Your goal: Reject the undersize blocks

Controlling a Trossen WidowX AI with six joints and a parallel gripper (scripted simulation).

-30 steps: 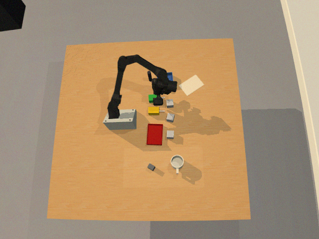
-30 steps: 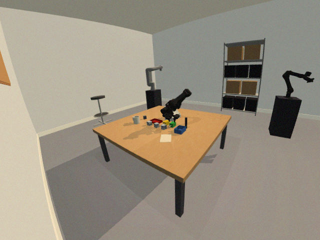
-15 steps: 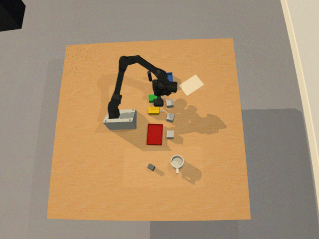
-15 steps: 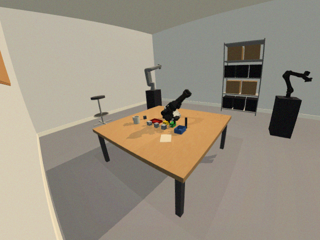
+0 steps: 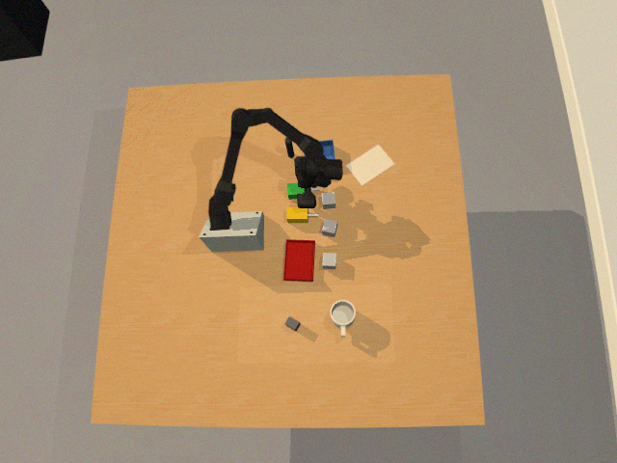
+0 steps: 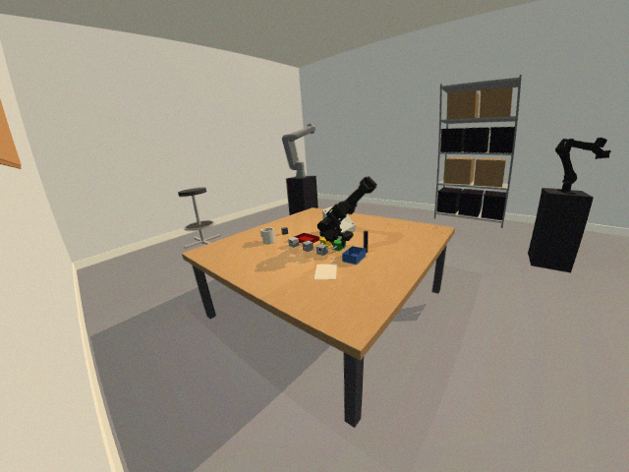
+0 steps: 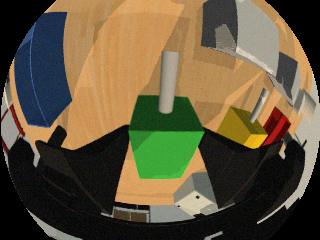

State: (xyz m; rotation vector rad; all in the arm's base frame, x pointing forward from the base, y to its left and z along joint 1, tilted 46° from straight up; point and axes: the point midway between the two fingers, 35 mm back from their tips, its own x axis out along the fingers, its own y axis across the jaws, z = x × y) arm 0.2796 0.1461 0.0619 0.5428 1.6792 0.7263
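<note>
My gripper tip is 1 cm short of the yellow gauge, 9 cm to the left of it and 1 cm below it. Also, from my gripper tip: green GO gauge (2 cm ahead, 1 cm above); blue bin (7 cm ahead, 14 cm to the left); red reject tray (2 cm behind, 25 cm to the right, 1 cm below).
</note>
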